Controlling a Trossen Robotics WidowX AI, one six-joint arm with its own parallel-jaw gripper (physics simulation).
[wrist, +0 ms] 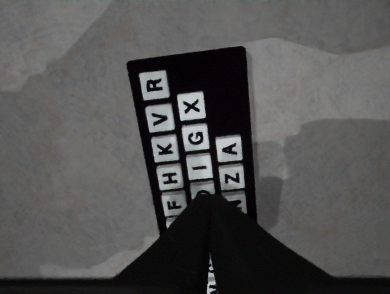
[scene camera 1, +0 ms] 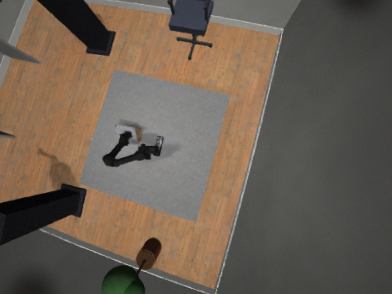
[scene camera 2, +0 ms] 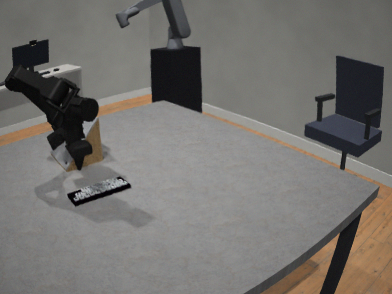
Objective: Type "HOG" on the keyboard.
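Where they show: gripper, fingertip midpoint: [wrist: 208, 205] [scene camera 2: 79, 169]; arm's base at its link origin: [scene camera 1: 128, 134].
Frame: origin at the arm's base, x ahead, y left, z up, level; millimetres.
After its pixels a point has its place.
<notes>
The black keyboard [scene camera 1: 160, 140] @(x 293, y 3, z -85 mm) [scene camera 2: 100, 190] @(x 299, y -56, z -82 mm) [wrist: 226, 80] @(x 259, y -139, z -85 mm) with white letter keys lies flat on the grey table. In the wrist view, the H key [wrist: 170, 177] @(x 300, y -87, z -80 mm) is in the left row and the G key [wrist: 195, 137] @(x 281, y -110, z -80 mm) is in the middle row; both show fully. Beyond the I key [wrist: 199, 166] @(x 281, y -91, z -80 mm), a key [wrist: 202, 190] @(x 282, y -75, z -80 mm) with a round letter is partly covered by the fingertips; its letter cannot be read surely. My gripper [scene camera 2: 79, 168] @(x 277, y -105, z -10 mm) [wrist: 208, 205] @(x 277, y -105, z -10 mm) is shut and empty, its tips pointing down above the keyboard, apart from the keys. Keys farther down are hidden behind the fingers.
A wedge-shaped block [scene camera 1: 139, 134] @(x 77, y 19, z -56 mm) [scene camera 2: 94, 150] @(x 77, y 38, z -52 mm) with a wooden side stands on the grey table [scene camera 1: 175, 110] @(x 375, y 335, z -97 mm) [scene camera 2: 225, 200] @(x 546, y 191, z -97 mm) near the arm, behind the keyboard in scene view 2. An office chair [scene camera 1: 191, 18] [scene camera 2: 345, 133] and a black pedestal [scene camera 2: 176, 77] stand off the table.
</notes>
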